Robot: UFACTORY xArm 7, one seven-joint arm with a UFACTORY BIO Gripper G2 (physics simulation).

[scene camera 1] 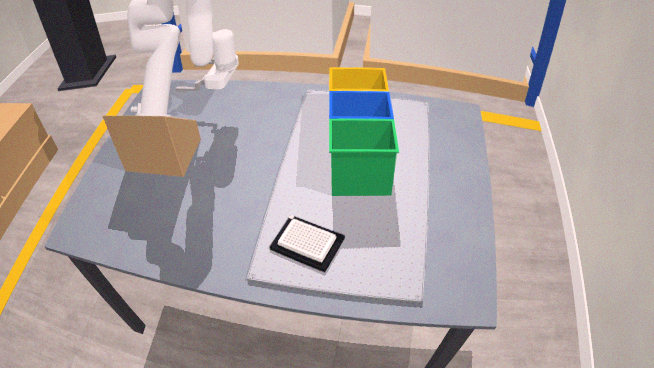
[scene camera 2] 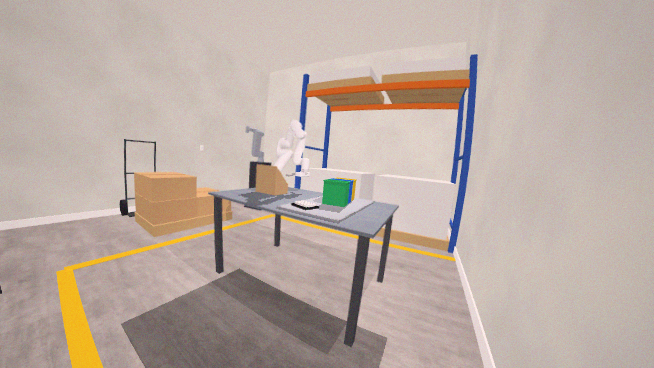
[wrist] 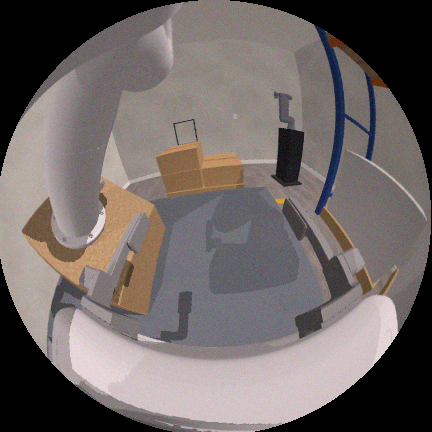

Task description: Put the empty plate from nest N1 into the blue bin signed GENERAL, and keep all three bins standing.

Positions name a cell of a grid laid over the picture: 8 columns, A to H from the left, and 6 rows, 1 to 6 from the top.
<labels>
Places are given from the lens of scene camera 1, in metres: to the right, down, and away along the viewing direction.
green bin (scene camera 1: E3): 0.09, -0.08, 1.16
white well plate (scene camera 1: D4): -0.07, 0.14, 1.17
blue bin (scene camera 1: E2): 0.05, -0.24, 1.36
yellow bin (scene camera 1: E2): 0.05, -0.34, 1.44
black nest (scene camera 1: E5): 0.02, 0.17, 1.16
The marked spots on the black nest and the blue bin are 0.45 m apart.
</labels>
